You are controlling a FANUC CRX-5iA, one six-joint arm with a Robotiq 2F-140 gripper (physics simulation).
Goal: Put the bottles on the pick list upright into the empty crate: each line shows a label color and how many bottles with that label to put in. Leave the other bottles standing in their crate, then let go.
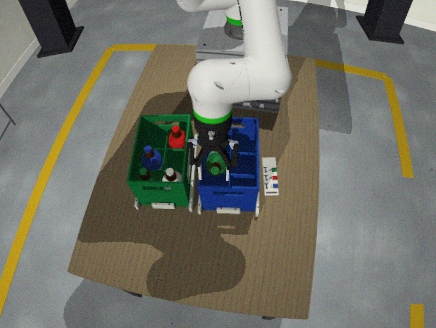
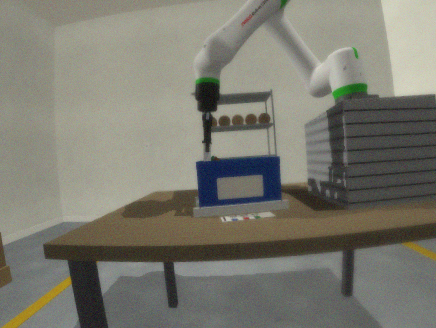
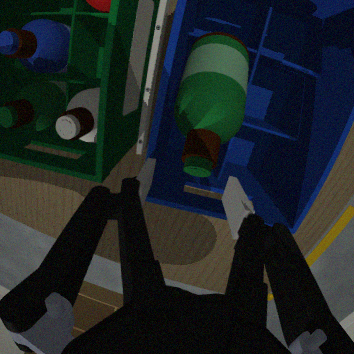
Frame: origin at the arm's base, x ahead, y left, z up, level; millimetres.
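Seen in the pictures: gripper, between the fingertips: (image 1: 213, 176) (image 3: 189, 179).
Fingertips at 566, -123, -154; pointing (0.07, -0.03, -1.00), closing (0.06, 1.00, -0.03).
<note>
A point is followed by its place in that frame, as x, y, z.
A blue crate (image 1: 243, 201) @(609, -32, -248) (image 2: 240, 169) @(473, 22, -186) (image 3: 272, 202) @(605, -4, -205) holds a green bottle (image 1: 215, 161) @(511, -118, -155) (image 3: 212, 105) @(492, -116, -154) with a pale label band; it lies tilted over, cap toward the crate's near end. My gripper (image 1: 214, 173) @(566, -123, -153) (image 2: 207, 156) @(566, -123, -153) (image 3: 189, 179) @(566, -123, -153) is open above that end, its fingertips apart on either side of the cap with gaps. The green crate (image 1: 177, 197) @(586, -250, -255) (image 3: 107, 90) @(492, -212, -154) holds a red bottle (image 1: 176, 139) @(386, -256, -203) (image 3: 100, 4) @(398, -256, -218), a blue bottle (image 1: 151, 159) @(465, -340, -203) (image 3: 47, 45) @(448, -320, -209), a dark green bottle (image 1: 144, 173) @(542, -348, -166) (image 3: 45, 102) @(521, -326, -213) and a white bottle (image 1: 171, 176) @(550, -259, -175) (image 3: 90, 112) @(525, -251, -200). The pick list (image 1: 270, 176) @(476, 78, -326) (image 2: 247, 217) @(479, 96, -323) shows 1 green, 1 red, 1 blue.
The crates stand side by side on the wooden table (image 1: 280, 250) @(763, 92, -328) (image 2: 150, 232) @(750, 131, -328), with pale rails along their bases. The robot's grey pedestal (image 2: 385, 150) @(42, 170, -154) is behind them. A shelf rack (image 2: 245, 98) is in the background.
</note>
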